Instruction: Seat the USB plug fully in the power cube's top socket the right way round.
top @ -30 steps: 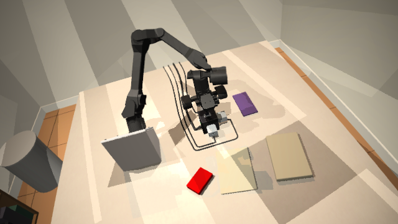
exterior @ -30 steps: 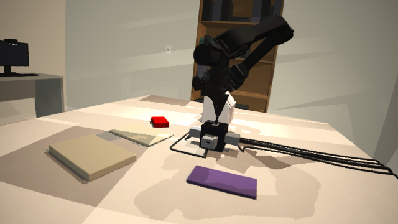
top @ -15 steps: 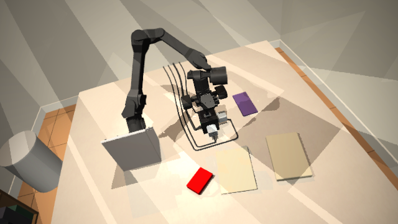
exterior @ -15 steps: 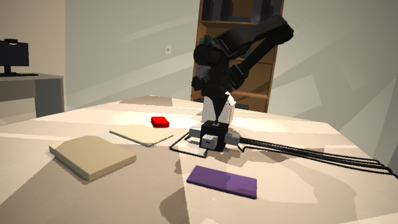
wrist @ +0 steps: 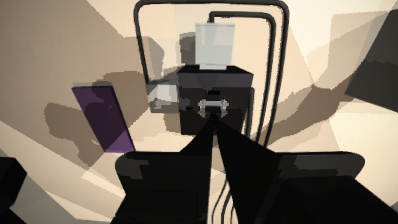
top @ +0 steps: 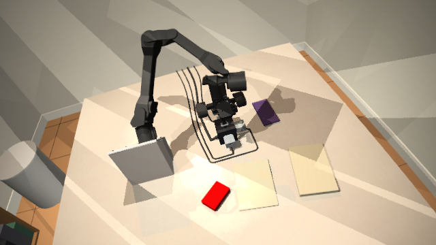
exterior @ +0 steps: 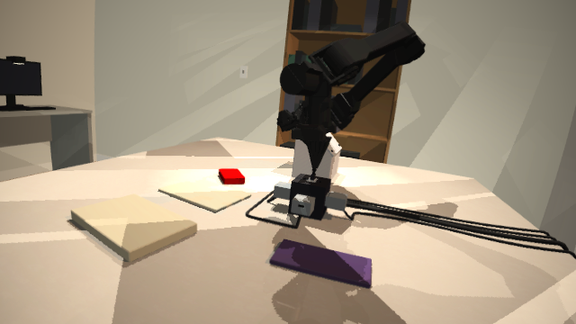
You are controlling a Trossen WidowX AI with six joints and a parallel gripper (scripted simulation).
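My gripper tip is 20 mm above the USB plug. Also, from my gripper tip: USB socket 40 mm below; red block 130 mm behind, 260 mm to the right, 90 mm below; purple card 200 mm ahead, 60 mm to the left, 100 mm below.
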